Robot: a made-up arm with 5 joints. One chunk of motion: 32 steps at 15 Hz.
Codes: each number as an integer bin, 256 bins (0 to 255) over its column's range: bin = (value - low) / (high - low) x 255, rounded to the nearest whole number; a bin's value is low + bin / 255 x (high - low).
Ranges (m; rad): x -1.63..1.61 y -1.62..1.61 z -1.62..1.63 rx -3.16..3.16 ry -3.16..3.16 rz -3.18..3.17
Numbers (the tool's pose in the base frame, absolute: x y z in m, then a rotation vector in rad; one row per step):
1: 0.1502 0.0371 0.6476 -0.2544 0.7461 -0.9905
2: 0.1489 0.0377 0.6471 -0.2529 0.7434 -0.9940
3: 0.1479 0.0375 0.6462 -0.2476 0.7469 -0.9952
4: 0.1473 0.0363 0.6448 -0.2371 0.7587 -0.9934
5: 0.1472 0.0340 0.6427 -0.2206 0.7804 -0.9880
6: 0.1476 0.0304 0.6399 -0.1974 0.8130 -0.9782
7: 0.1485 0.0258 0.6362 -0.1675 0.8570 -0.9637
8: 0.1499 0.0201 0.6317 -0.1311 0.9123 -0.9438
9: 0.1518 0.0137 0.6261 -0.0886 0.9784 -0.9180
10: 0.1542 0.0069 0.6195 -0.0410 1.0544 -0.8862
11: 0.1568 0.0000 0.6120 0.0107 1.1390 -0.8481
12: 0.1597 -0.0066 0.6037 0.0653 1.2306 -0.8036
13: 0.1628 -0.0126 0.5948 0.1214 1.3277 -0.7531
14: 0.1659 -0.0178 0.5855 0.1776 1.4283 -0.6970
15: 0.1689 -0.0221 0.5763 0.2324 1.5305 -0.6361
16: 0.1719 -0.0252 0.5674 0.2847 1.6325 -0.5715
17: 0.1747 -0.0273 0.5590 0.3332 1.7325 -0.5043
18: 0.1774 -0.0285 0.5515 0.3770 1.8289 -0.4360
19: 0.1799 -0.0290 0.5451 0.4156 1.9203 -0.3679
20: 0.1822 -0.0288 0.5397 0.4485 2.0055 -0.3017
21: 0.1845 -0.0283 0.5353 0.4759 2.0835 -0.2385
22: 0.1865 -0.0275 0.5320 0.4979 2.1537 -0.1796
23: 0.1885 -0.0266 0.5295 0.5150 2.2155 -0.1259
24: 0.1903 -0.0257 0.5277 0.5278 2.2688 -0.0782
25: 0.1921 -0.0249 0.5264 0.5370 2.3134 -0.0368
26: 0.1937 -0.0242 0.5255 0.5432 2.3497 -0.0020
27: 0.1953 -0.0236 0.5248 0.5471 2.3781 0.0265
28: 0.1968 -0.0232 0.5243 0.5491 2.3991 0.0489
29: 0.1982 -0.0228 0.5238 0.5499 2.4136 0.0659
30: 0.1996 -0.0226 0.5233 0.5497 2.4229 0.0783
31: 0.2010 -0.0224 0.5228 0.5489 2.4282 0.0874
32: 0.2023 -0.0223 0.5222 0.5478 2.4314 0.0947
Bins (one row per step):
1: 140 131 178 117 158 88
2: 140 131 178 117 157 88
3: 140 131 178 118 158 88
4: 140 131 178 118 158 88
5: 140 131 178 119 159 88
6: 140 130 177 120 160 88
7: 140 130 177 121 162 89
8: 140 129 177 122 164 90
9: 140 129 176 124 167 91
10: 140 128 176 126 170 92
11: 141 128 175 128 173 94
12: 141 127 174 130 177 95
13: 141 127 174 132 181 97
14: 141 126 173 135 185 100
15: 142 126 172 137 189 102
16: 142 126 172 139 193 105
17: 142 126 171 141 197 107
18: 142 126 170 143 201 110
19: 142 126 170 144 205 113
20: 143 126 169 146 208 116
21: 143 126 169 147 212 118
22: 143 126 169 148 214 120
23: 143 126 169 148 217 123
24: 143 126 169 149 219 125
25: 143 126 168 149 221 126
26: 144 126 168 149 222 128
27: 144 126 168 150 223 129
28: 144 126 168 150 224 130
29: 144 126 168 150 225 130
30: 144 126 168 150 225 131
31: 144 126 168 150 225 131
32: 144 126 168 150 226 132

